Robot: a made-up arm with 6 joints. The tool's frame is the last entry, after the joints. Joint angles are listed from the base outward.
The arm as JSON. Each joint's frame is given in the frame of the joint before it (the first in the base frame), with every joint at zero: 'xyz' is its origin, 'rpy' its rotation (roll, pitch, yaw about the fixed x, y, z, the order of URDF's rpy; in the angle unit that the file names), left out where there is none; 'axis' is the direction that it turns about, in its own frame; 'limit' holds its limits. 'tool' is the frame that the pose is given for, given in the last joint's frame.
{
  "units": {
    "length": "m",
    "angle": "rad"
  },
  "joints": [
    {
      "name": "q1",
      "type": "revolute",
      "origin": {
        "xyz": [
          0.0,
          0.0,
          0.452
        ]
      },
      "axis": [
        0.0,
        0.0,
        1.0
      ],
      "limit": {
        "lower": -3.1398,
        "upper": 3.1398
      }
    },
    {
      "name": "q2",
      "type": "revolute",
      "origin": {
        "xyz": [
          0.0,
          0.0,
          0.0
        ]
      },
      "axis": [
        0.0,
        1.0,
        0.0
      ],
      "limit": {
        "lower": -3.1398,
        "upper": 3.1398
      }
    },
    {
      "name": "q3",
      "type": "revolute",
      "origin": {
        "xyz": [
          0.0,
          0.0,
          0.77
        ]
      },
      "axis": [
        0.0,
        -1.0,
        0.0
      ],
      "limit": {
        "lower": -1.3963,
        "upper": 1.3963
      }
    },
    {
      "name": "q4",
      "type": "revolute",
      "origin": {
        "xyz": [
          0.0,
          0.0,
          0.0
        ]
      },
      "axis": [
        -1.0,
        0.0,
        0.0
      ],
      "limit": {
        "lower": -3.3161,
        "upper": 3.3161
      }
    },
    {
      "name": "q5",
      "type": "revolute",
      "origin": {
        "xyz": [
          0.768,
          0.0,
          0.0
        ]
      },
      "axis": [
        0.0,
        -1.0,
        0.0
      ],
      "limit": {
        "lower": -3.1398,
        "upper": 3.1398
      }
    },
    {
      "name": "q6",
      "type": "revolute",
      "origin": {
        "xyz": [
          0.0,
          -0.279,
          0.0
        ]
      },
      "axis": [
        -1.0,
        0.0,
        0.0
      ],
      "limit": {
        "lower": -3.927,
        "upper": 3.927
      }
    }
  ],
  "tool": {
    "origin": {
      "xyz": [
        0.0,
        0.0,
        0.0
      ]
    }
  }
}
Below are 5 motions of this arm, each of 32 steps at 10 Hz.
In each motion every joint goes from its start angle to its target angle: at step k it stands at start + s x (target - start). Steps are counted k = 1, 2, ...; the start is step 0. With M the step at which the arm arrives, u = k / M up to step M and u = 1 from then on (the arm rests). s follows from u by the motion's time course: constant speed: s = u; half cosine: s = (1 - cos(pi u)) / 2; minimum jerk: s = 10 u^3 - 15 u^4 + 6 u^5.
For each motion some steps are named. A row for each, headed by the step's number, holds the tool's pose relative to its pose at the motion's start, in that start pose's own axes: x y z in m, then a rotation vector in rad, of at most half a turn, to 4 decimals.
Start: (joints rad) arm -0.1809 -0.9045 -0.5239 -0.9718 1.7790 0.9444
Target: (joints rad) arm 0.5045 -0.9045 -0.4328 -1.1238 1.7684 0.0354
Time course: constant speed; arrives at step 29
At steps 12, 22, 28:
12: -0.0641 0.0492 0.0243 0.5067 0.2921 -0.0083
22: -0.1120 0.0808 0.0626 0.9045 0.5463 -0.0997
28: -0.1364 0.0952 0.0922 1.1270 0.6995 -0.1944

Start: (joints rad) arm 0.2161 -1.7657 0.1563 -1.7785 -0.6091 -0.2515
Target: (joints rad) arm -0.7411 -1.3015 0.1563 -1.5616 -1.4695 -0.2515
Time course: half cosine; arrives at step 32
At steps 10, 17, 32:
10: 0.0893 -0.1556 -0.0260 -0.1189 0.1637 -0.2994
17: 0.1513 -0.3868 -0.0117 -0.2239 0.3527 -0.7686
32: 0.1241 -0.6367 0.1011 -0.2164 0.4709 -1.4399

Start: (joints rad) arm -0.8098 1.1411 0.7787 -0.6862 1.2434 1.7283
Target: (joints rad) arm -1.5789 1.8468 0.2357 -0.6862 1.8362 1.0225
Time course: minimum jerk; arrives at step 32
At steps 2, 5, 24, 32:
2: -0.0009 0.0009 -0.0037 -0.0011 0.0015 0.0001
5: -0.0124 0.0113 -0.0491 -0.0143 0.0207 0.0007
24: -0.8076 -0.2407 -1.0391 -0.3553 0.6136 -0.0181
32: -0.9301 -0.3107 -1.0594 -0.3803 0.6833 -0.0183

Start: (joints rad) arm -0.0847 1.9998 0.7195 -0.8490 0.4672 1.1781
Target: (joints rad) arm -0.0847 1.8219 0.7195 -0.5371 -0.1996 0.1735
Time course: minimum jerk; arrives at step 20
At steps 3, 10, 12, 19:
3: 0.0013 -0.0042 0.0067 0.0209 -0.0005 0.0161
10: 0.0165 -0.0802 0.1276 0.3679 0.0772 0.2798
12: 0.0185 -0.1100 0.1754 0.4891 0.1480 0.3606
19: 0.0168 -0.1622 0.2593 0.6825 0.3149 0.4564

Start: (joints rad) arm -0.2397 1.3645 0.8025 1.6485 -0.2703 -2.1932
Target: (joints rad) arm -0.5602 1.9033 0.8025 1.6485 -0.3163 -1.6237
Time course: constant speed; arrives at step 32
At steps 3, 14, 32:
3: 0.0489 -0.0652 -0.0409 -0.0514 0.0312 -0.0517
14: 0.1873 -0.3184 -0.2057 -0.2299 0.1743 -0.2210
32: 0.2665 -0.7362 -0.5248 -0.4794 0.4937 -0.4099

